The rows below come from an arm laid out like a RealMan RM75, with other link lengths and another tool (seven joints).
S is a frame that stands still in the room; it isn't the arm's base.
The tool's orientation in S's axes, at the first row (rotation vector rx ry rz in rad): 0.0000, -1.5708, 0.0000
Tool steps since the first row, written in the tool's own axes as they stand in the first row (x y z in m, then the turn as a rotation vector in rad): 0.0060, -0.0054, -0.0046, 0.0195, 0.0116, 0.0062; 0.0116, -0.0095, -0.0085, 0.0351, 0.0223, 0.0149; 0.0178, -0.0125, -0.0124, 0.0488, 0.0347, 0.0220; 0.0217, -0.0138, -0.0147, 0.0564, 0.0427, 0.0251
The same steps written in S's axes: 0.0046, -0.0054, 0.0060, -0.0062, 0.0116, 0.0195; 0.0085, -0.0095, 0.0116, -0.0149, 0.0223, 0.0351; 0.0124, -0.0125, 0.0178, -0.0220, 0.0347, 0.0488; 0.0147, -0.0138, 0.0217, -0.0251, 0.0427, 0.0564
